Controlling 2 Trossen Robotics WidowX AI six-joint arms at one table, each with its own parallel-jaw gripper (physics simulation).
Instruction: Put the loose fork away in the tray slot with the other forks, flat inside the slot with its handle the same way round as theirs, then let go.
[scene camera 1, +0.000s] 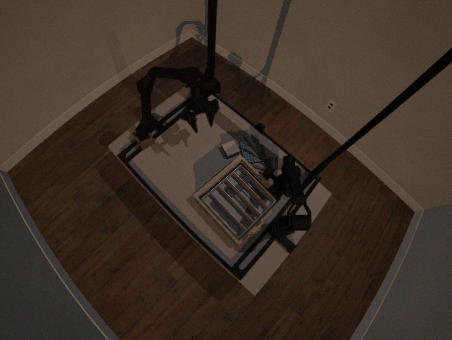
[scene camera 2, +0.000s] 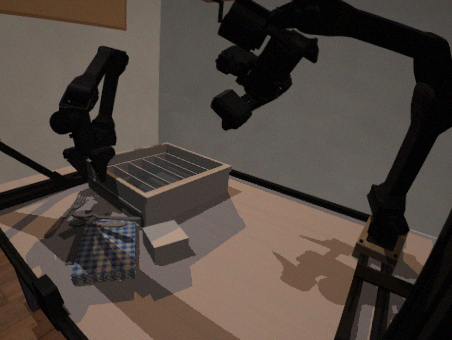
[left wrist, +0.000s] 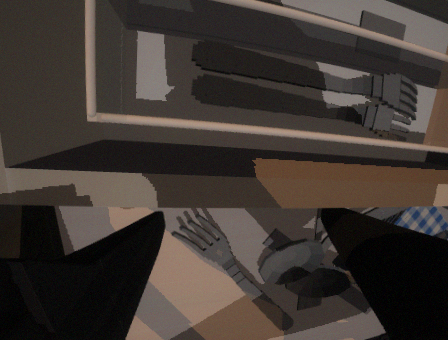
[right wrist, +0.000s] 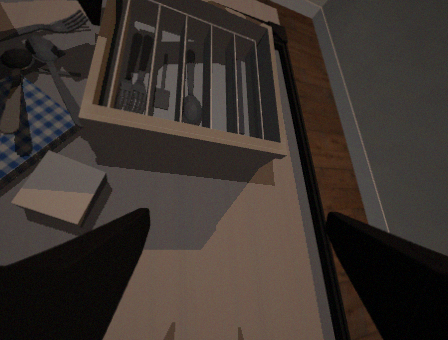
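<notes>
The loose fork (scene camera 2: 76, 203) (left wrist: 216, 251) (right wrist: 56, 25) lies on the table beside the tray (scene camera 1: 216, 218) (scene camera 2: 185, 201) (right wrist: 185, 131). In the left wrist view its tines point up-left and its handle down-right. Two forks (left wrist: 280, 75) (right wrist: 141, 92) lie side by side in the slot nearest the loose fork, handles left and tines right in the left wrist view. My left gripper (scene camera 1: 270, 176) (scene camera 2: 91, 174) (left wrist: 242, 215) is open and empty above the table at that side of the tray; the fork shows between its fingers, below. My right gripper (scene camera 1: 203, 127) (right wrist: 238, 218) is open and empty, high and away from the tray.
Spoons (left wrist: 295, 255) (right wrist: 42, 47) lie close to the loose fork. A blue checked cloth (scene camera 1: 250, 152) (scene camera 2: 105, 255) (right wrist: 42, 115) with utensils on it and a pale block (scene camera 1: 230, 147) (scene camera 2: 165, 234) (right wrist: 65, 177) are near the tray. The tray wall stands between the slot and the loose fork.
</notes>
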